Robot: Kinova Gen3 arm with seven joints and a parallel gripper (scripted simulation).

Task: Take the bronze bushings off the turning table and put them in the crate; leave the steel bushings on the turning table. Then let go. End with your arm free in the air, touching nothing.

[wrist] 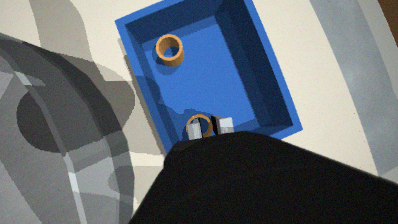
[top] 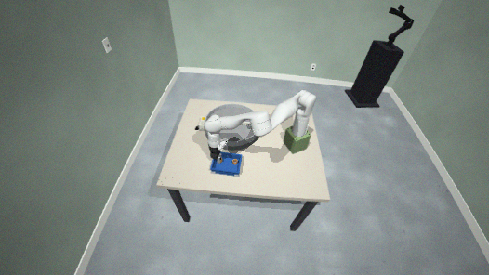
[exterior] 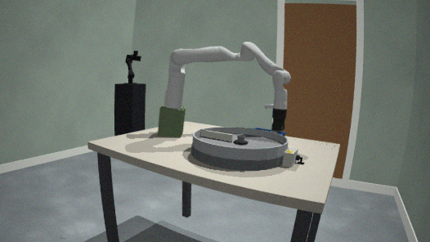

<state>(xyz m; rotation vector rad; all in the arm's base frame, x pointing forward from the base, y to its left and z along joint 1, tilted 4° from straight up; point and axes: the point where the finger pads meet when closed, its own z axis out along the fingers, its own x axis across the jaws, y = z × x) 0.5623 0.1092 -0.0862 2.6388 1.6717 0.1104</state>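
Right now my hand is 5 cm past the blue crate and 3 cm to the right of it. Round my hand: grey turning table (11 cm behind, 31 cm to the right, 2 cm above).
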